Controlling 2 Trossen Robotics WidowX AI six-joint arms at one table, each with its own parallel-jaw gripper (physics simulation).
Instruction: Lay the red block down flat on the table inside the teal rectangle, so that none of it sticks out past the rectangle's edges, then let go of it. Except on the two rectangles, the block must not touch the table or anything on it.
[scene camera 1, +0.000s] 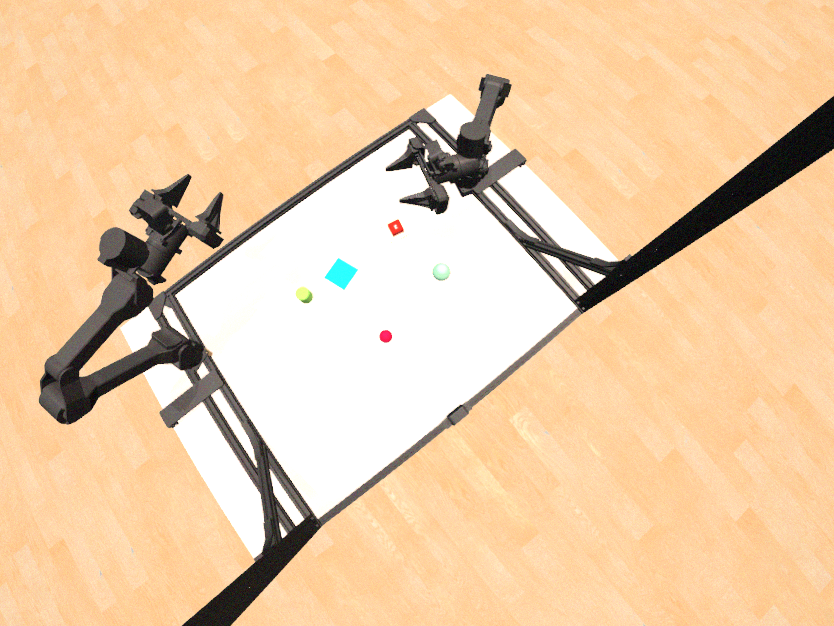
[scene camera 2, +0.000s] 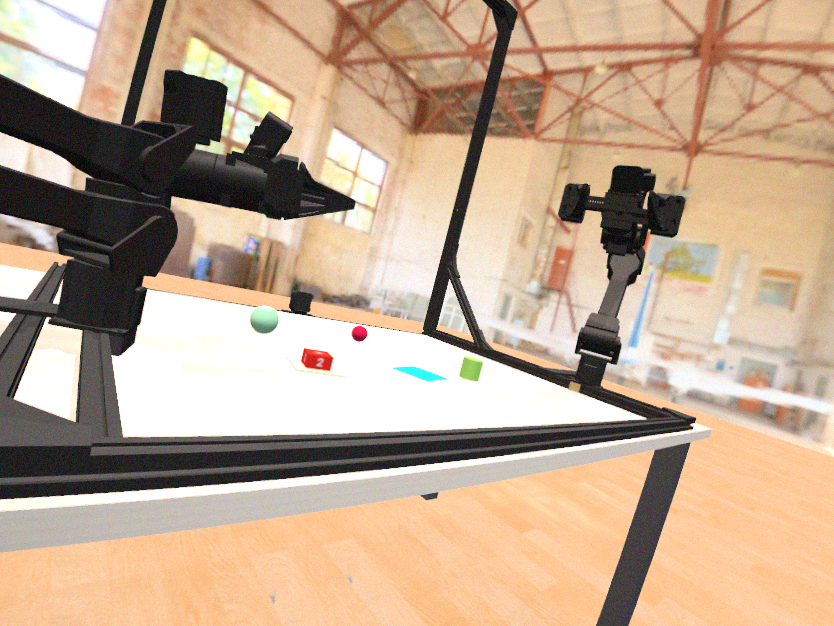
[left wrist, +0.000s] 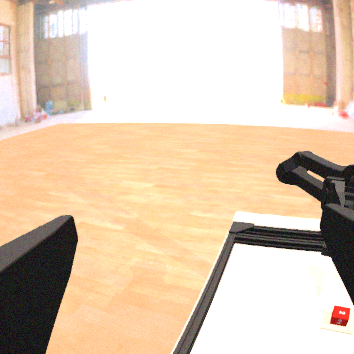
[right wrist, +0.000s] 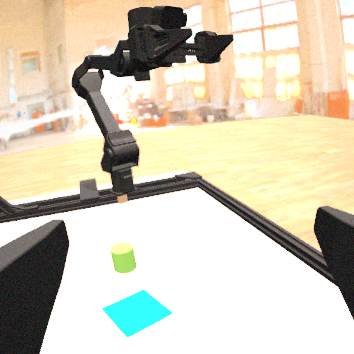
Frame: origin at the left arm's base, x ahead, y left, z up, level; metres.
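Where they show: left gripper, fingertip midpoint: (scene camera 1: 205, 183) (scene camera 2: 616, 190) (left wrist: 202, 223) (right wrist: 213, 33); right gripper, fingertip midpoint: (scene camera 1: 392, 185) (scene camera 2: 347, 206) (right wrist: 194, 227); left arm's base, origin of the base link: (scene camera 1: 193, 356) (scene camera 2: 586, 384) (right wrist: 123, 190); right arm's base, origin of the base link: (scene camera 1: 468, 181) (scene camera 2: 96, 324).
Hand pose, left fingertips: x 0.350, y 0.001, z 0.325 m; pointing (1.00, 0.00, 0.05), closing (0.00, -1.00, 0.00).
Things, the pixels of their centre, and the offset from my left fingertips. "spot": a spot on its surface instead.
- red block, body centre: (scene camera 2: 316, 359) (left wrist: 339, 315) (scene camera 1: 395, 227) dx +0.228, dy -0.275, dz -0.334 m
- thin cream rectangle, surface spot: (scene camera 2: 336, 373) (left wrist: 324, 324) spot: dx +0.222, dy -0.243, dz -0.343 m
- teal rectangle, surface spot: (right wrist: 137, 313) (scene camera 2: 417, 373) (scene camera 1: 342, 271) spot: dx +0.050, dy -0.216, dz -0.343 m
- lime green cylinder, body centre: (right wrist: 122, 257) (scene camera 2: 471, 368) (scene camera 1: 304, 295) dx -0.058, dy -0.169, dz -0.326 m
- pale green ball, body centre: (scene camera 2: 264, 319) (scene camera 1: 441, 272) dx +0.175, dy -0.447, dz -0.321 m
- smaller crimson ball, body centre: (scene camera 2: 359, 333) (scene camera 1: 385, 336) dx -0.041, dy -0.411, dz -0.328 m
The red block (scene camera 1: 395, 227) (scene camera 2: 316, 359) (left wrist: 340, 316), with a white numeral on it, rests on a thin cream rectangle (scene camera 2: 336, 373) (left wrist: 326, 327). The teal rectangle (scene camera 1: 341, 273) (scene camera 2: 419, 373) (right wrist: 137, 313) lies flat on the table, apart from the block and bare. My right gripper (scene camera 1: 394, 184) (right wrist: 194, 227) is open and empty, raised above the table near the block's side. My left gripper (scene camera 1: 204, 186) (left wrist: 202, 223) (right wrist: 213, 33) is open and empty, high up beyond the table's left edge in scene camera 1, far from the block. The teal rectangle does not show in the left wrist view.
A lime green cylinder (scene camera 1: 303, 294) (scene camera 2: 470, 368) (right wrist: 123, 258) stands close beside the teal rectangle. A pale green ball (scene camera 1: 441, 271) (scene camera 2: 264, 319) and a smaller crimson ball (scene camera 1: 385, 336) (scene camera 2: 359, 333) sit farther off. Dark rails (scene camera 1: 289, 207) (scene camera 2: 377, 448) border the table.
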